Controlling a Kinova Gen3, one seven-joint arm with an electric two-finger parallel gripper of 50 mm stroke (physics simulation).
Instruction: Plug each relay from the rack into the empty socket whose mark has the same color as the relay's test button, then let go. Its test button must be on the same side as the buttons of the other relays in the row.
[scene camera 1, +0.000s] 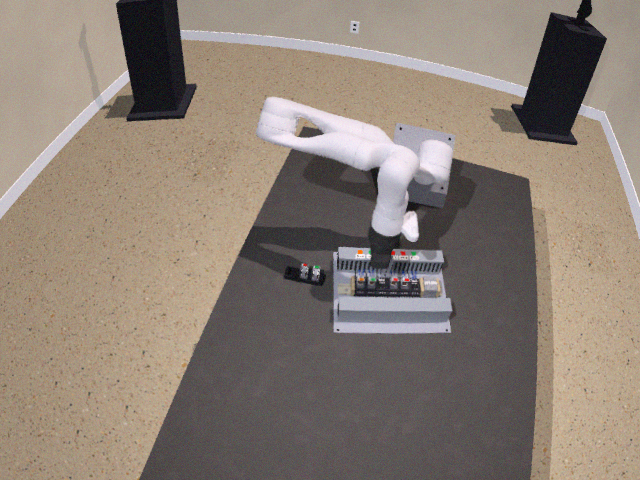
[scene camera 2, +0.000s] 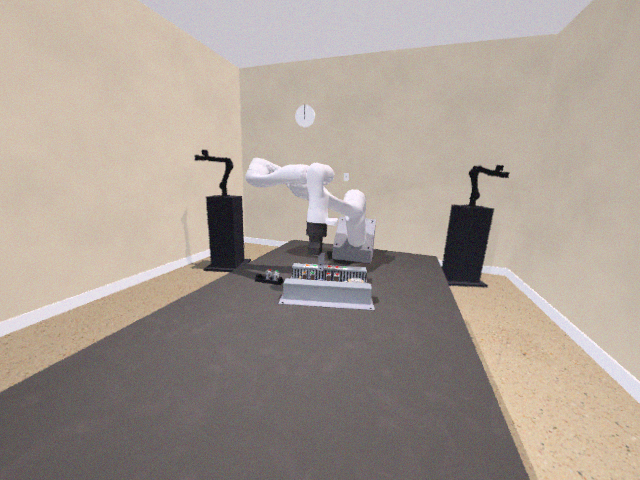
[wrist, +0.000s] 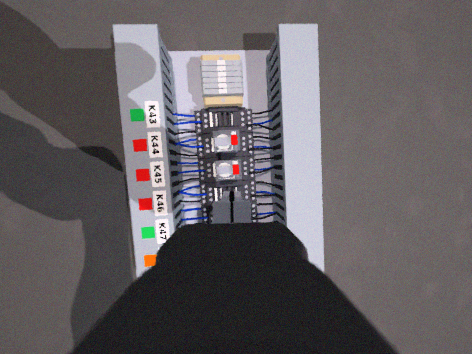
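Pixels of known places: gripper, fingertip midpoint: (scene camera 1: 384, 275) (scene camera 2: 320, 270) (wrist: 232, 202); arm's base at its link origin: (scene camera 2: 356, 239).
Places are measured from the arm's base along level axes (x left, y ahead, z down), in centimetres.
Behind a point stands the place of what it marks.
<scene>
The rack (scene camera 1: 290, 272) {x -41.8, y 33.4, z 10.7 cm} (scene camera 2: 261, 279) {x -40.7, y 36.0, z 9.8 cm} holds a relay with a red button (scene camera 1: 304, 270) {x -38.0, y 35.9, z 6.3 cm} and a relay with a green button (scene camera 1: 316, 273) {x -34.8, y 36.8, z 6.4 cm}. In the wrist view, the K43 socket (wrist: 226, 119) {x -7.6, y 39.9, z 8.6 cm} is empty beside its green mark (wrist: 137, 115) {x -7.6, y 30.7, z 4.7 cm}. Red-button relays (wrist: 223, 142) {x -11.0, y 39.2, z 4.2 cm} (wrist: 226, 171) {x -14.0, y 39.2, z 4.2 cm} sit at K44 and K45, buttons right, away from the marks. The K46 socket (wrist: 218, 193) {x -16.8, y 38.1, z 7.8 cm}, with a red mark (wrist: 145, 204) {x -16.8, y 30.5, z 4.7 cm}, holds no relay; fingers partly cover it. The K47 and K48 sockets are hidden there; scene camera 1 shows their green-button (scene camera 1: 372, 283) {x -20.1, y 40.8, z 5.2 cm} and orange-button (scene camera 1: 360, 283) {x -23.3, y 40.7, z 5.3 cm} relays. My gripper (wrist: 232, 202) {x -17.1, y 39.5, z 3.2 cm} (scene camera 2: 321, 260) {x -17.1, y 39.5, z 3.2 cm} is shut and empty above the row.
Two slotted grey wire ducts (wrist: 301, 125) {x -9.7, y 47.8, z 4.7 cm} (wrist: 137, 37) {x -0.1, y 31.6, z 4.7 cm} flank the row, and one carries the marks. A terminal block (wrist: 222, 77) {x -3.6, y 39.7, z 6.3 cm} stands at the K43 end. The rack stands apart from the panel (scene camera 1: 392, 327) {x -14.6, y 51.2, z 10.7 cm}, to its left in scene camera 1.
</scene>
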